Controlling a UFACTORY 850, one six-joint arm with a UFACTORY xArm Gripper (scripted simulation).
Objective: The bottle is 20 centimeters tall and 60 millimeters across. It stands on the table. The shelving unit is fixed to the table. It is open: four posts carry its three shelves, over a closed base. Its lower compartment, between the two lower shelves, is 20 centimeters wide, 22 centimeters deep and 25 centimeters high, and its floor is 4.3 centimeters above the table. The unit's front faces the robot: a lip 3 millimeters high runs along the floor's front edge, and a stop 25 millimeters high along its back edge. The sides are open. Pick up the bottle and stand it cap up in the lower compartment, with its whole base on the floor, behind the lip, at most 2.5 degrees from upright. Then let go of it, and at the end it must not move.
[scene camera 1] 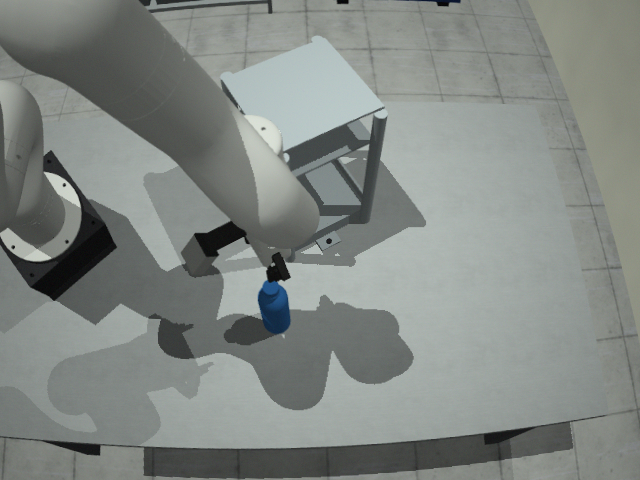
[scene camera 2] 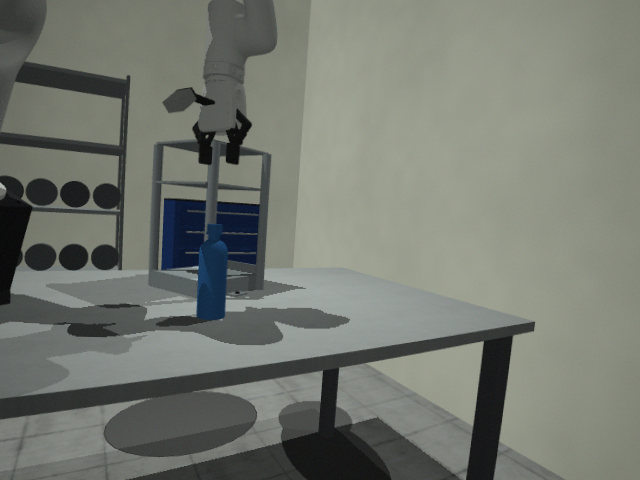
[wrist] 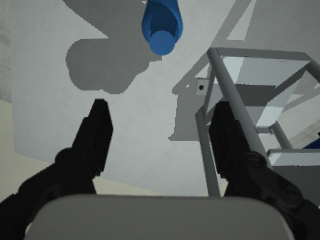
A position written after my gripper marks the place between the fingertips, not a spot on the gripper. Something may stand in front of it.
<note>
I see my gripper (scene camera 2: pixel 218 164), a blue bottle (scene camera 2: pixel 213 254) and a grey shelving unit (scene camera 1: pixel 307 92).
The blue bottle also shows in scene camera 1 (scene camera 1: pixel 273 302). My gripper also shows in scene camera 1 (scene camera 1: pixel 265 258) and in the wrist view (wrist: pixel 161 115). The grey shelving unit is seen too in scene camera 2 (scene camera 2: pixel 241 277).
</note>
